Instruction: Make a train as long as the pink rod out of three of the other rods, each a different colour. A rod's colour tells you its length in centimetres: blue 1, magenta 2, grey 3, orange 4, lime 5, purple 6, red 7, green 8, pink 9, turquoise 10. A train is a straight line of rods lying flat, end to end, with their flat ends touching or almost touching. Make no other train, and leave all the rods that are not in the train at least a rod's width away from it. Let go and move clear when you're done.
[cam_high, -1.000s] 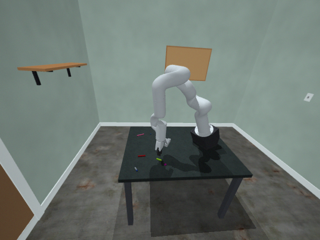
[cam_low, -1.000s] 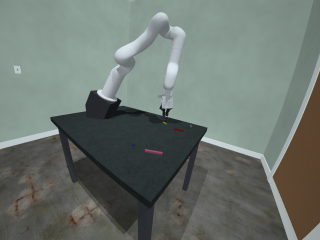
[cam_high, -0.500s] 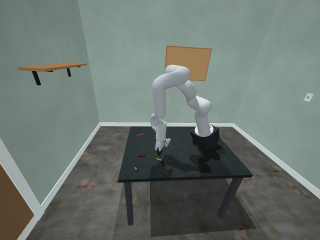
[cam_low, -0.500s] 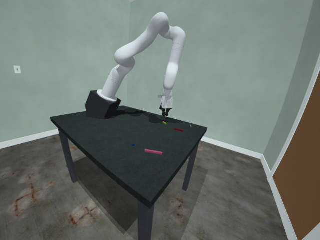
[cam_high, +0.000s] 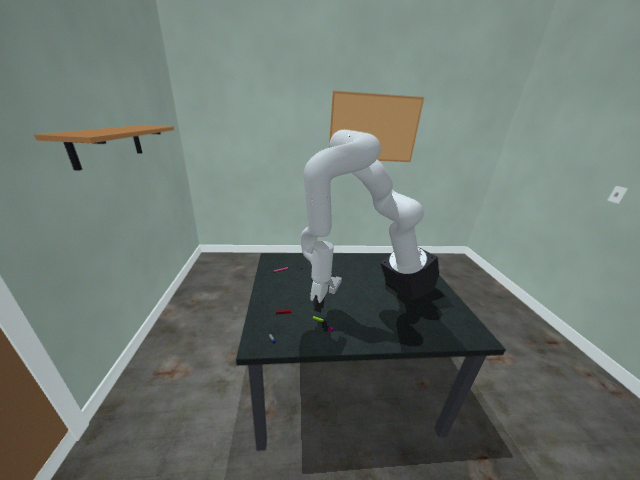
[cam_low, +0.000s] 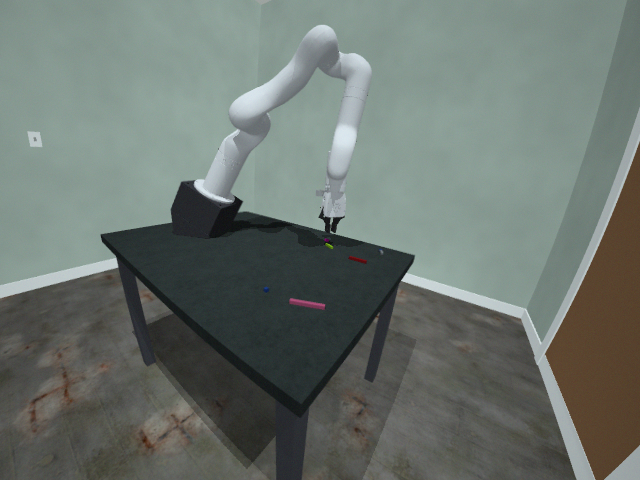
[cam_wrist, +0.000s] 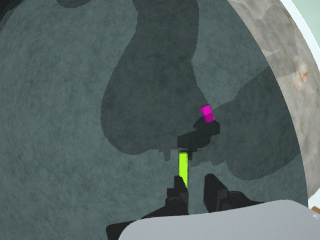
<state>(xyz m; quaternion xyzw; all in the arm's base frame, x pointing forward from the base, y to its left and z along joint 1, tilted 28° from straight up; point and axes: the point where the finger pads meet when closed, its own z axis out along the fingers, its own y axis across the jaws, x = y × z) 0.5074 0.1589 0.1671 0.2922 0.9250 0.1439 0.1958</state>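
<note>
The lime rod lies 80 mm below my hand. Round my hand: red rod 160 mm ahead, 80 mm below, 70 mm to the right; then grey rod 220 mm ahead, 80 mm to the left, 80 mm below; then short magenta rod 80 mm below, 70 mm to the left, 40 mm behind.
</note>
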